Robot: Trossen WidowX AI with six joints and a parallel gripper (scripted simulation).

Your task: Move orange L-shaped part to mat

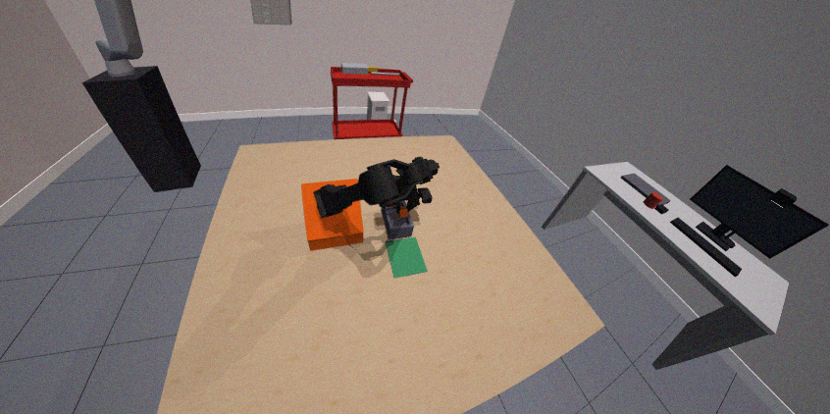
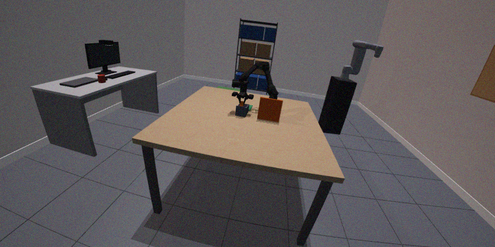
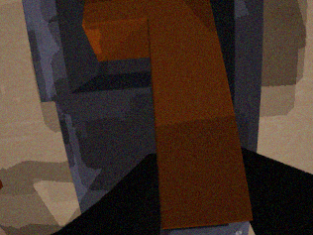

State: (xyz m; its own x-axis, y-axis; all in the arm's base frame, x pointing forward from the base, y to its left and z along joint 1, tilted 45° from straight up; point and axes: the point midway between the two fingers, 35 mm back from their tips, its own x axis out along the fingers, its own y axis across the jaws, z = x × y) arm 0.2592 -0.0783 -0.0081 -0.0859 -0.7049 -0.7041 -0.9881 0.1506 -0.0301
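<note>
Now: gripper tip 14 cm to the left of the green mat, 9 cm above it and 3 cm past it. From my gripper tip the other things lie so: orange L-shaped part (4 cm to the left, 3 cm below, 1 cm behind).
</note>
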